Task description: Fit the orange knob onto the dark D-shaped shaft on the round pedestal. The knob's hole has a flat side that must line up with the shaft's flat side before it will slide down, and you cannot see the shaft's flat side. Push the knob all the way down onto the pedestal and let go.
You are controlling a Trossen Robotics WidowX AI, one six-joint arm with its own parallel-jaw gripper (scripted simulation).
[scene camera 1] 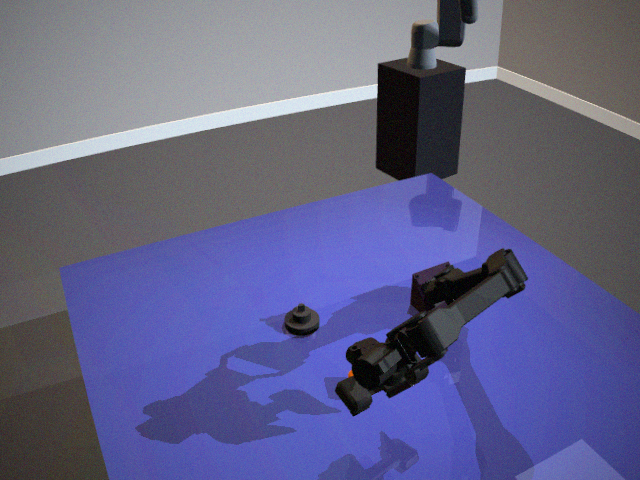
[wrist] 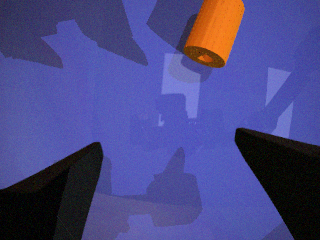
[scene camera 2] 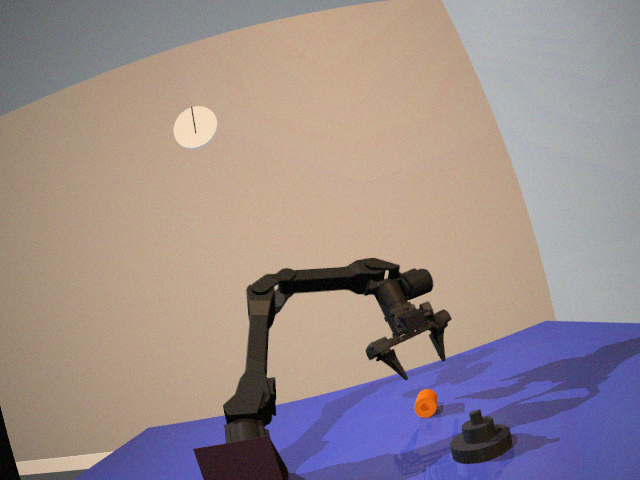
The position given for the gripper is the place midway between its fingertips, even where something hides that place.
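Dark round pedestal point(scene camera 1: 302, 320). Gripper point(scene camera 2: 425, 370) open, holding nothing. Gripper also point(scene camera 1: 370, 405), point(wrist: 170, 142).
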